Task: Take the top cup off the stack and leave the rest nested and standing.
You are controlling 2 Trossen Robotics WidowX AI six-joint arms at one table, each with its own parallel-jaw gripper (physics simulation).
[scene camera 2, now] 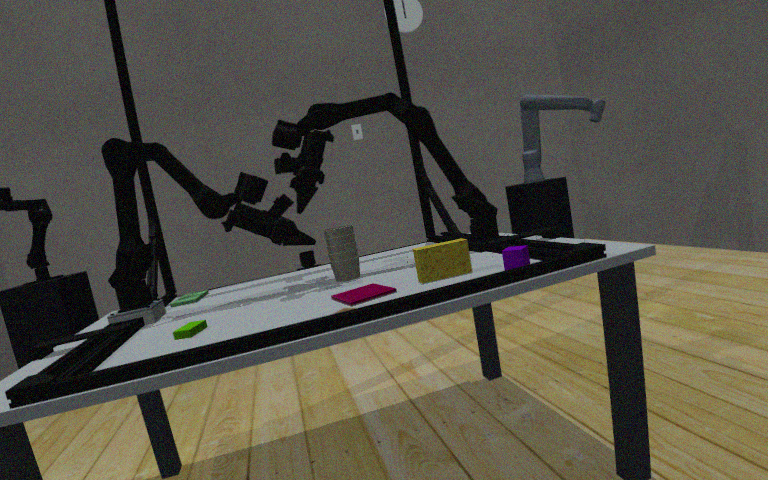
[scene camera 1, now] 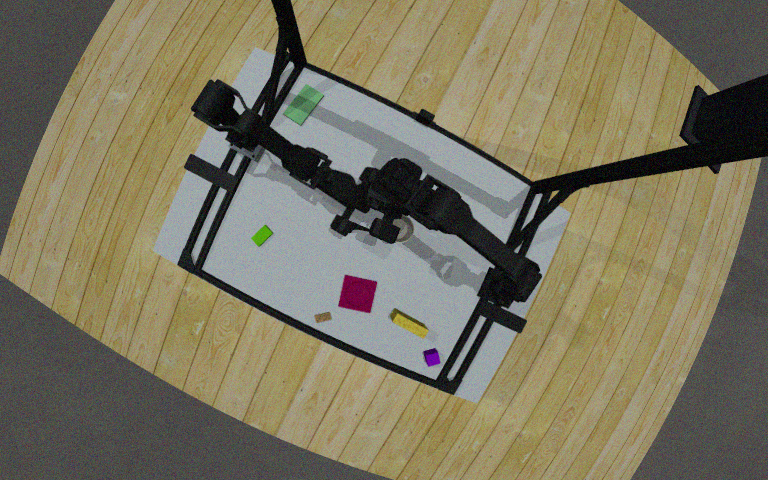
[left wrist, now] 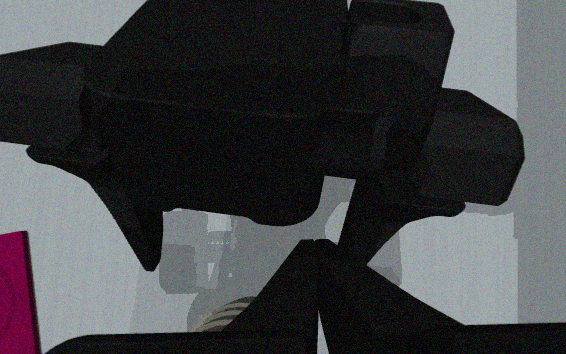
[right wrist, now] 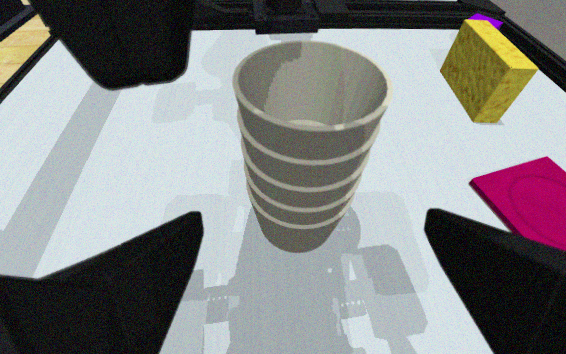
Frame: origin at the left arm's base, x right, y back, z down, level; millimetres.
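Where they show: left gripper, fingertip midpoint: (scene camera 2: 299, 213) (left wrist: 313, 253) (right wrist: 151, 82); right gripper, fingertip midpoint: (scene camera 2: 315, 242) (scene camera 1: 379, 216) (left wrist: 243, 278) (right wrist: 313, 220); left arm's base, link origin: (scene camera 2: 486, 239) (scene camera 1: 498, 287) (right wrist: 283, 7); right arm's base, link origin: (scene camera 2: 136, 307) (scene camera 1: 249, 138).
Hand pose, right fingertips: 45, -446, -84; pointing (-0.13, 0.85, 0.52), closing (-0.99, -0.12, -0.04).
Each offset is from my right fingertips to the top centre of the thing, as dx, dy, dz.
The stack of several nested beige cups @(-9, +62, -25) (scene camera 1: 404, 229) @(-9, +62, +34) (scene camera 2: 342, 253) (left wrist: 227, 315) @(-9, +62, -5) (right wrist: 302, 175) stands upright on the table, the top cup still on it; arms partly cover it in scene camera 1. My right gripper (scene camera 2: 313, 242) (left wrist: 243, 278) (right wrist: 313, 220) is open and empty beside the stack, its fingers apart on the stack's near side in the right wrist view. My left gripper (scene camera 2: 299, 210) (left wrist: 313, 253) is shut on nothing, fingertips together, pointing down. It is raised above the height of the cup rim and close over the right gripper; its tips are hidden in scene camera 1.
A magenta pad @(-233, +41, +98) (scene camera 1: 357, 293) (scene camera 2: 364, 293) (right wrist: 540, 200), a yellow block @(-251, +216, +36) (scene camera 1: 410, 324) (scene camera 2: 442, 260) (right wrist: 487, 70) and a purple cube @(-332, +337, +66) (scene camera 1: 432, 357) (scene camera 2: 515, 257) lie near the front. A brown block @(-343, -27, +98) (scene camera 1: 322, 316), green brick @(-188, -294, +91) (scene camera 1: 262, 235) (scene camera 2: 190, 329) and pale green pad @(+230, -350, +96) (scene camera 1: 304, 104) (scene camera 2: 189, 298) lie farther left.
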